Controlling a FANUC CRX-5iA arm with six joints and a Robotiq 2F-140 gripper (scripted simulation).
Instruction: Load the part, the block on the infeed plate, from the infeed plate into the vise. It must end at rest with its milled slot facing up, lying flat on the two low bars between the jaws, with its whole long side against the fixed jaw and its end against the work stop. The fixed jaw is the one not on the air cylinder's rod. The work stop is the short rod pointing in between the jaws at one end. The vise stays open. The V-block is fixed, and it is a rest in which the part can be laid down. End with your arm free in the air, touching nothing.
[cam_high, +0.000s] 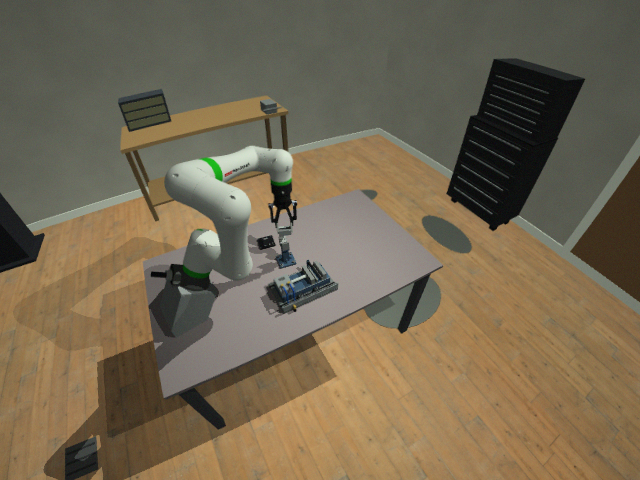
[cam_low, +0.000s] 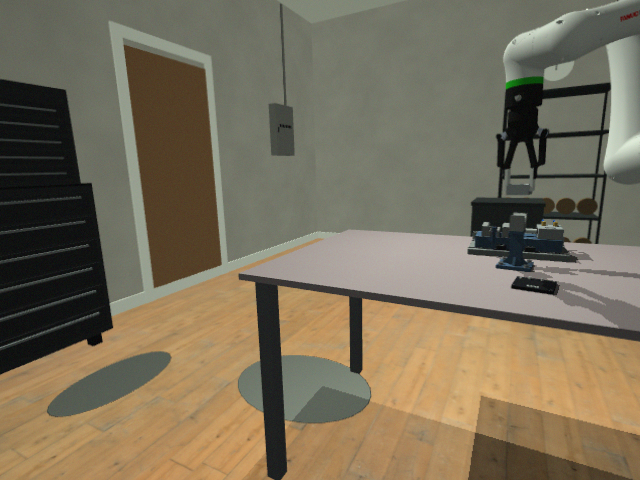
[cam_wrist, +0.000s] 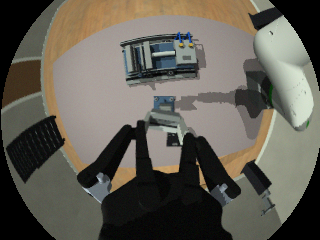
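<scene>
Now: hand 19 cm to the left of the vise and 22 cm above it. Round my hand: air cylinder (9 cm behind, 19 cm to the right, 18 cm below); then part (2 cm below); then black infeed plate (6 cm behind, 20 cm to the left, 25 cm below).
</scene>
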